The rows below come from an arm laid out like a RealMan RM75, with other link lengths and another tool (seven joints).
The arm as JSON. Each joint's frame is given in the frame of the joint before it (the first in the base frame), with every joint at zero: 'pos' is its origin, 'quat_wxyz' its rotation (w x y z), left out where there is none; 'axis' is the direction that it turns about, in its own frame. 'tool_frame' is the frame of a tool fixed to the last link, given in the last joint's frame.
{
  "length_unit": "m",
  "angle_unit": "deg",
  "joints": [
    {
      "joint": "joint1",
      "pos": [
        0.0,
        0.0,
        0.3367
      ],
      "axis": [
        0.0,
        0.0,
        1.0
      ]
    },
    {
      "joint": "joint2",
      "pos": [
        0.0,
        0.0,
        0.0
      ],
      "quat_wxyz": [
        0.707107,
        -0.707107,
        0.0,
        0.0
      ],
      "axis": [
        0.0,
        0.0,
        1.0
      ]
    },
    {
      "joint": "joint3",
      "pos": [
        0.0,
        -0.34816,
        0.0
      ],
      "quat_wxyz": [
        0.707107,
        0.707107,
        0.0,
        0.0
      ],
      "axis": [
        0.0,
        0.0,
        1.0
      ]
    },
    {
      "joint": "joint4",
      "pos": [
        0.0,
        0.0,
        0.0
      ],
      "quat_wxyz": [
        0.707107,
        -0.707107,
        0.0,
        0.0
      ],
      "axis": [
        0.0,
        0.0,
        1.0
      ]
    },
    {
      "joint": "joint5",
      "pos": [
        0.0,
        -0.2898,
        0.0
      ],
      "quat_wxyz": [
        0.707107,
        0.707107,
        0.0,
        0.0
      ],
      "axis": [
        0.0,
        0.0,
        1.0
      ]
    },
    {
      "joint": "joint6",
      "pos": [
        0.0,
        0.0,
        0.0
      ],
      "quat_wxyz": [
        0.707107,
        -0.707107,
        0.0,
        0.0
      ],
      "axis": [
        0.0,
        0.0,
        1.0
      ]
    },
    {
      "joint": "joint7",
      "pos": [
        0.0,
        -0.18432,
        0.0
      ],
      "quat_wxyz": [
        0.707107,
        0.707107,
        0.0,
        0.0
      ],
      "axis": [
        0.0,
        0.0,
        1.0
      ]
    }
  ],
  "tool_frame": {
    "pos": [
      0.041,
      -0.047,
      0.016
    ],
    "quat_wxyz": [
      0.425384,
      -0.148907,
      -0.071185,
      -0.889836
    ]
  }
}
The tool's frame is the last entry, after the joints.
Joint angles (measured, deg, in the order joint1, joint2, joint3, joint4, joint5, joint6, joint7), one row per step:
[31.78, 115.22, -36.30, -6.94, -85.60, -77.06, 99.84]
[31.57, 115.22, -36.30, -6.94, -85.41, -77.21, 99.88]
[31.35, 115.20, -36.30, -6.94, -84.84, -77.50, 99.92]
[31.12, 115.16, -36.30, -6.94, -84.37, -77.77, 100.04]
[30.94, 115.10, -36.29, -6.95, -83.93, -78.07, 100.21]
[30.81, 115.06, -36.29, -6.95, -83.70, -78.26, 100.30]
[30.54, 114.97, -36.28, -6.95, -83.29, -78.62, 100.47]
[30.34, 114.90, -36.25, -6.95, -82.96, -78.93, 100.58]
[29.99, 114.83, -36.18, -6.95, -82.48, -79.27, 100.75]
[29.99, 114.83, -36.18, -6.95, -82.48, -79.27, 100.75]
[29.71, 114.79, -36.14, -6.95, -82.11, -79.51, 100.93]
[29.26, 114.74, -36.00, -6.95, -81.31, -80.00, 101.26]
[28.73, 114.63, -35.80, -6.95, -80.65, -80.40, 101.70]
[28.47, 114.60, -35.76, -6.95, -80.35, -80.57, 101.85]
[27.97, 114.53, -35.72, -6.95, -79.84, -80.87, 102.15]
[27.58, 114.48, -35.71, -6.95, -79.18, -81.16, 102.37]
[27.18, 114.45, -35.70, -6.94, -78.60, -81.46, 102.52]
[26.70, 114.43, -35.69, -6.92, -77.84, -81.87, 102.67]
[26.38, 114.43, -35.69, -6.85, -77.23, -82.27, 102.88]
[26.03, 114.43, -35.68, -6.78, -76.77, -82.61, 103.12]
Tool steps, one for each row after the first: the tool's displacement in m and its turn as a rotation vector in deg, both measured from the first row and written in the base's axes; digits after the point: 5 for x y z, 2 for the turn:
[0.00099, -0.00131, 0.00047, 0.12, 0.22, -0.17]
[0.00143, -0.00185, 0.00209, 0.53, 0.71, -0.37]
[0.00215, -0.00268, 0.00367, 0.84, 1.18, -0.60]
[0.00249, -0.00313, 0.00548, 1.13, 1.65, -0.76]
[0.00289, -0.00367, 0.00649, 1.28, 1.92, -0.86]
[0.00394, -0.00489, 0.00855, 1.56, 2.39, -1.05]
[0.00459, -0.00570, 0.01027, 1.82, 2.77, -1.17]
[0.00620, -0.00730, 0.01247, 2.20, 3.31, -1.50]
[0.00620, -0.00730, 0.01247, 2.20, 3.31, -1.50]
[0.00747, -0.00871, 0.01396, 2.45, 3.75, -1.81]
[0.00896, -0.01053, 0.01699, 3.06, 4.69, -2.32]
[0.01176, -0.01300, 0.02043, 3.60, 5.56, -3.00]
[0.01313, -0.01441, 0.02167, 3.83, 5.90, -3.30]
[0.01592, -0.01732, 0.02390, 4.18, 6.49, -3.85]
[0.01778, -0.01910, 0.02626, 4.65, 7.10, -4.30]
[0.01966, -0.02122, 0.02821, 5.09, 7.64, -4.69]
[0.02167, -0.02375, 0.03058, 5.66, 8.33, -5.12]
[0.02240, -0.02567, 0.03208, 6.04, 9.02, -5.41]
[0.02358, -0.02811, 0.03317, 6.30, 9.64, -5.76]

